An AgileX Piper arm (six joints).
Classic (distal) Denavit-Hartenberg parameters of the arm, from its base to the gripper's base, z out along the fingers. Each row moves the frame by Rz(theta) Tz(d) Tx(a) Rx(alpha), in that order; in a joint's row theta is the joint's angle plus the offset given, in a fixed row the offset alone. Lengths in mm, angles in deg.
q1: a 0  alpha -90  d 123  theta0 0
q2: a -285.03  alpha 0  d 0  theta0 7.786
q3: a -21.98  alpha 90  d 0  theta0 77.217
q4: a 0  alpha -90  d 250.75  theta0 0
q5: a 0  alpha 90  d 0  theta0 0
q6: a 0  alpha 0  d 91  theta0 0
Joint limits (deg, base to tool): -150..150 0..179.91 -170..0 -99.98..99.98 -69.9..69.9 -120..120
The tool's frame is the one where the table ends.
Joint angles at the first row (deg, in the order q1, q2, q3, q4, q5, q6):
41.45 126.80 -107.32 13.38 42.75 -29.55
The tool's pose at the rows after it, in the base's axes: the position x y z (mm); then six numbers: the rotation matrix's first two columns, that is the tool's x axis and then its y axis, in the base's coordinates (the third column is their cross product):
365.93 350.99 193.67 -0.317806 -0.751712 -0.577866 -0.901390 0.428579 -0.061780
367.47 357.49 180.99 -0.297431 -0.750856 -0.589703 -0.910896 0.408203 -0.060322
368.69 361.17 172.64 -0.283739 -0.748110 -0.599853 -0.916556 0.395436 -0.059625
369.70 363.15 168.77 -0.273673 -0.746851 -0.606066 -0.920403 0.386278 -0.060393
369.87 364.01 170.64 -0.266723 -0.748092 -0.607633 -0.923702 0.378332 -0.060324
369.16 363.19 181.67 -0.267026 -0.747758 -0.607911 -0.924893 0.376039 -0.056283
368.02 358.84 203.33 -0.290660 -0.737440 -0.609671 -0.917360 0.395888 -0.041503
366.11 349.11 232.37 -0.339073 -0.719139 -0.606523 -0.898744 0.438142 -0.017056
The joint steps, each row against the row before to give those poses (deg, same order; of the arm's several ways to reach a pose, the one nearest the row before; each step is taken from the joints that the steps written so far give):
0.55 2.70 -1.03 2.26 -2.08 -3.02
0.26 1.90 -0.41 2.17 -1.79 -2.72
0.09 1.20 -0.17 1.75 -1.34 -2.13
0.01 0.69 -0.29 1.06 -0.56 -1.40
0.00 0.07 -0.56 0.32 0.53 -0.54
-0.07 -0.84 -0.97 -0.40 1.88 0.69
-0.29 -1.97 -1.31 -1.11 3.11 2.82
-0.64 -2.92 -1.39 -1.77 4.28 4.66

